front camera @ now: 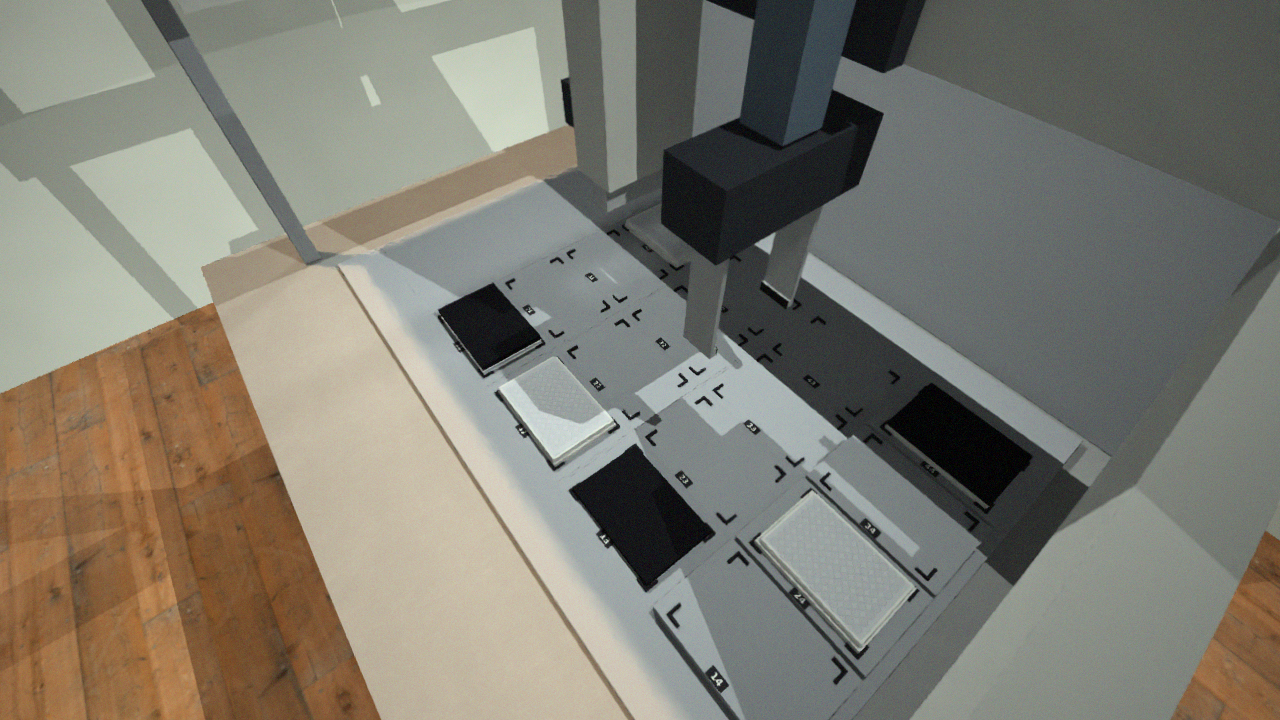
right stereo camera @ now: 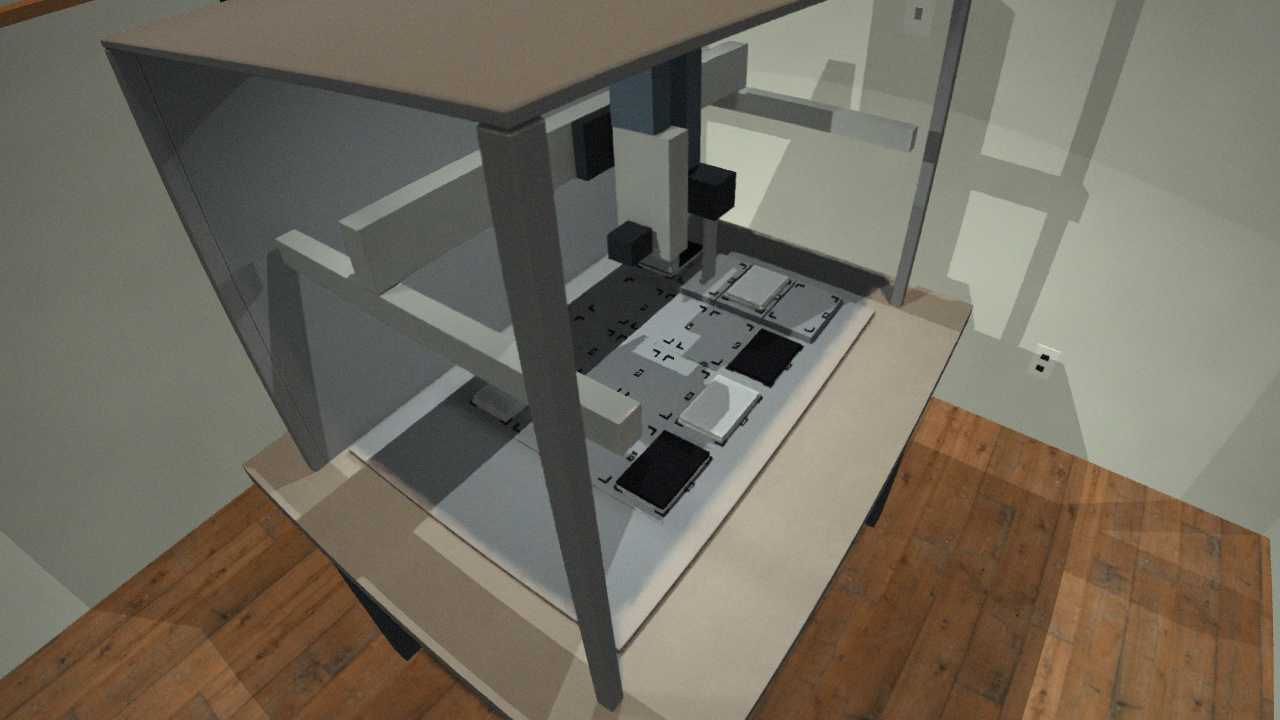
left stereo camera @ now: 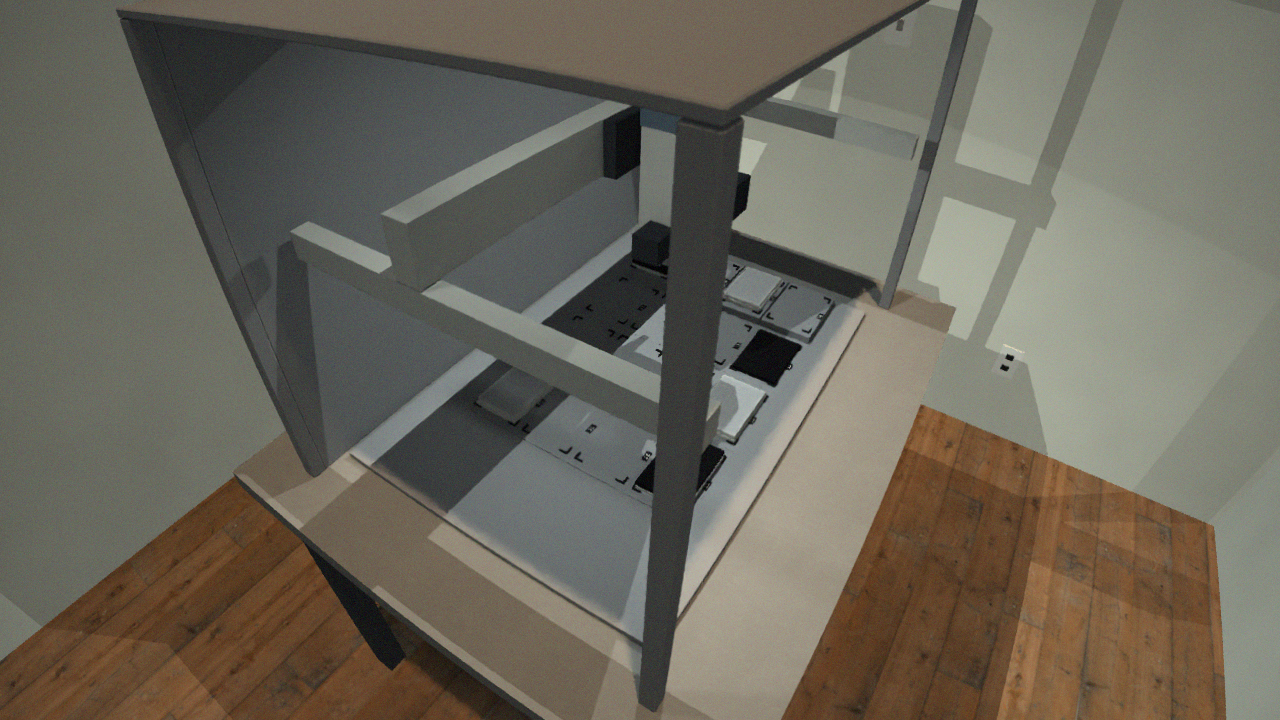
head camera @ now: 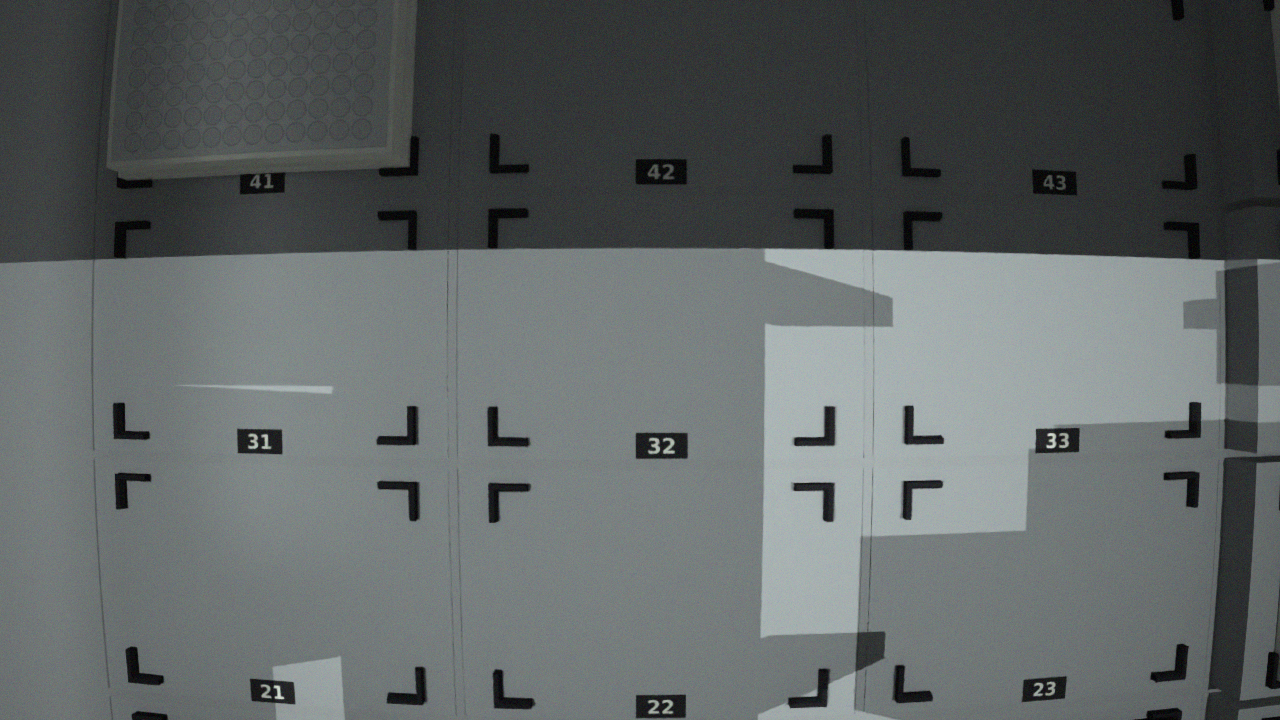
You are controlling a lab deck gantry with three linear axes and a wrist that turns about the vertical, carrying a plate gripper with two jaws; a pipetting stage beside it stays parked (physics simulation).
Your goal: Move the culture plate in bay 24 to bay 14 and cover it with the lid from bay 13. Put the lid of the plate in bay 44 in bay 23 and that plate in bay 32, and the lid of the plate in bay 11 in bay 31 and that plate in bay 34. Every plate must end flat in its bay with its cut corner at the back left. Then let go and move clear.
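Pixels of known places: gripper, fingertip midpoint: [front camera: 739, 320] [right stereo camera: 682, 269]; robot's base at its link origin: [front camera: 440, 317] [right stereo camera: 663, 514].
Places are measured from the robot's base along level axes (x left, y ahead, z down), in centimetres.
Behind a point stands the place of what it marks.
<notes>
My gripper [front camera: 741, 325] {x 20.0, y 35.0, z -15.7 cm} is open, jaws wide apart and empty, high above the deck. The pale culture plate [front camera: 836, 568] {x 14.5, y 56.0, z -2.9 cm} [left stereo camera: 751, 288] {x 14.8, y 54.4, z -2.9 cm} [right stereo camera: 759, 286] {x 14.3, y 55.1, z -2.9 cm} lies in bay 24. The black lid [front camera: 640, 514] {x 3.9, y 39.7, z -0.8 cm} [left stereo camera: 768, 356] {x 3.9, y 38.8, z -0.8 cm} [right stereo camera: 765, 356] {x 4.1, y 38.6, z -0.8 cm} lies in bay 13. Black-lidded plates sit in bay 11, where the plate [front camera: 490, 324] {x 4.4, y 7.0, z -1.6 cm} [right stereo camera: 664, 470] {x 3.8, y 5.8, z -1.7 cm} is near the front edge, and in bay 44, where the plate [front camera: 962, 443] {x 36.0, y 56.2, z -3.1 cm} is in shadow. Bay 14 [front camera: 760, 617] {x 6.2, y 54.5, z -1.5 cm}, bay 34 [front camera: 895, 501] {x 25.6, y 55.5, z -1.5 cm}, bay 23 [front camera: 716, 456] {x 15.1, y 39.4, z 0.0 cm}, bay 31 [head camera: 259, 340] {x 25.2, y 6.4, z 0.0 cm} and bay 32 [head camera: 608, 358] {x 24.5, y 20.7, z 0.0 cm} hold no plate. Cut corners are too small to tell.
A white plate [front camera: 554, 407] {x 4.0, y 23.3, z -1.4 cm} [right stereo camera: 718, 407] {x 4.1, y 22.0, z -1.4 cm} sits in bay 12. Another pale plate [head camera: 259, 80] {x 35.4, y 7.0, z -1.4 cm} [left stereo camera: 514, 394] {x 35.6, y 4.4, z -1.5 cm} sits in bay 41, partly behind the gripper in the front view. The pipetting stage [right stereo camera: 651, 192] stands beside the gripper. A post [left stereo camera: 684, 358] {x -10.7, y -27.1, z -54.6 cm} [right stereo camera: 546, 358] {x -11.5, y -27.0, z -54.9 cm} blocks part of both stereo views.
</notes>
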